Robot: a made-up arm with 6 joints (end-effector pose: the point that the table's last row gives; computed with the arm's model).
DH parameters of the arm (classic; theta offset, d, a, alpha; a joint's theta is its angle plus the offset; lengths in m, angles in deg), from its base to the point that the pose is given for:
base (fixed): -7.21 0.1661 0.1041 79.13
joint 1: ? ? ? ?
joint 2: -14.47 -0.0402 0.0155 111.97
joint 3: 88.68 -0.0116 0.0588 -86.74
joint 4: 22.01 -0.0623 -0.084 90
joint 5: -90 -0.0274 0.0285 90
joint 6: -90 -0.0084 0.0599 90
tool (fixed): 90 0.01 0 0
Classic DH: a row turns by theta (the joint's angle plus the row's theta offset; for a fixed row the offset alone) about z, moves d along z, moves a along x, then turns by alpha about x.
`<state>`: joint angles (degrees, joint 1 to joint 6).
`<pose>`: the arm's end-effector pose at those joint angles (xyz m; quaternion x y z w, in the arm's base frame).
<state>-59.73 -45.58 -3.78 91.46 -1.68 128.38</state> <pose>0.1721 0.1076 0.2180 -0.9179 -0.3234 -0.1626 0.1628</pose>
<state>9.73 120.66 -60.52 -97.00 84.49 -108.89</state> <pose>0.0753 -0.0551 0.4155 -0.8734 -0.0378 -0.4133 0.2548</pose>
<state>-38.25 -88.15 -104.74 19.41 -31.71 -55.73</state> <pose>0.1955 -0.0921 0.1977 -0.4778 -0.1884 -0.6464 0.5642</pose>
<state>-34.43 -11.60 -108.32 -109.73 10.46 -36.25</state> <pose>0.1286 -0.1437 0.0951 0.1735 -0.2538 -0.8103 0.4988</pose>
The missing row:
joint 1: -88.63 0.067 -0.1039 82.92
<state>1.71 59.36 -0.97 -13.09 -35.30 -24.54</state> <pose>0.1284 -0.1664 0.3115 -0.6587 -0.3390 -0.0180 0.6715</pose>
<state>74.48 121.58 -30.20 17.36 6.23 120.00</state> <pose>-0.0352 -0.1478 0.3639 -0.2654 -0.4260 0.0723 0.8619</pose>
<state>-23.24 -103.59 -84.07 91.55 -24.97 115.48</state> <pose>0.3576 0.0250 0.2556 0.7293 -0.2713 0.5085 0.3687</pose>
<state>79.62 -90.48 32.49 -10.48 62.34 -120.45</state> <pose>-0.0217 0.0207 0.2253 -0.5283 -0.5145 0.5909 0.3270</pose>
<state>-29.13 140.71 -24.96 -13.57 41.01 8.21</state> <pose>0.2472 -0.0559 0.3582 -0.9069 0.0504 0.0287 0.4174</pose>
